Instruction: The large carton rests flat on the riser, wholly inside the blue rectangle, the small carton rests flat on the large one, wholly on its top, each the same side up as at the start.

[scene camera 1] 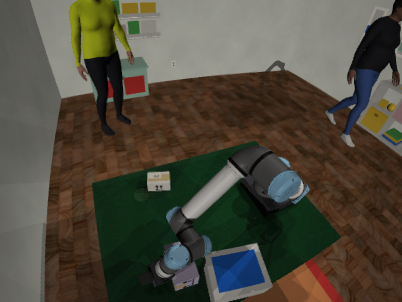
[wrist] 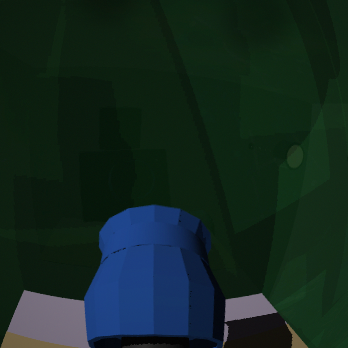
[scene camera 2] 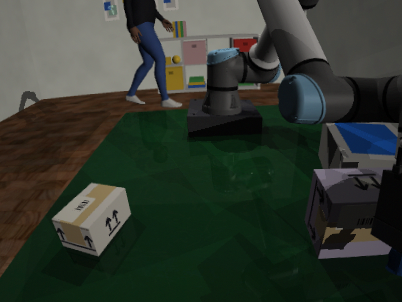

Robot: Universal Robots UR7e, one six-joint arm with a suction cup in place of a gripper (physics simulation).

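The large lavender carton [scene camera 1: 187, 278] [scene camera 2: 345, 192] [wrist: 50, 312] stands flat on the green mat, turned slightly, in front of the riser [scene camera 1: 209, 280] [scene camera 2: 334, 150]. The riser's blue rectangle [scene camera 1: 239, 270] [scene camera 2: 367, 138] is bare. The small white carton [scene camera 1: 158, 182] [scene camera 2: 95, 220] rests flat on the mat, well apart, arrows upward on its side. My gripper's blue suction cup [scene camera 2: 395, 262] [wrist: 154, 222] points down beside the large carton's front face, low near the mat. It is not on the carton's top, and no carton shows at its mouth. The arm hides the cup in scene camera 1.
The arm's base [scene camera 1: 265, 195] [scene camera 2: 224, 120] stands on the mat [scene camera 1: 120, 225] [scene camera 2: 175, 215] behind the cartons. An orange and red surface [scene camera 1: 300, 285] lies beside the riser. Two people [scene camera 1: 100, 60] [scene camera 1: 367, 65] stand on the wooden floor beyond the mat, near shelves.
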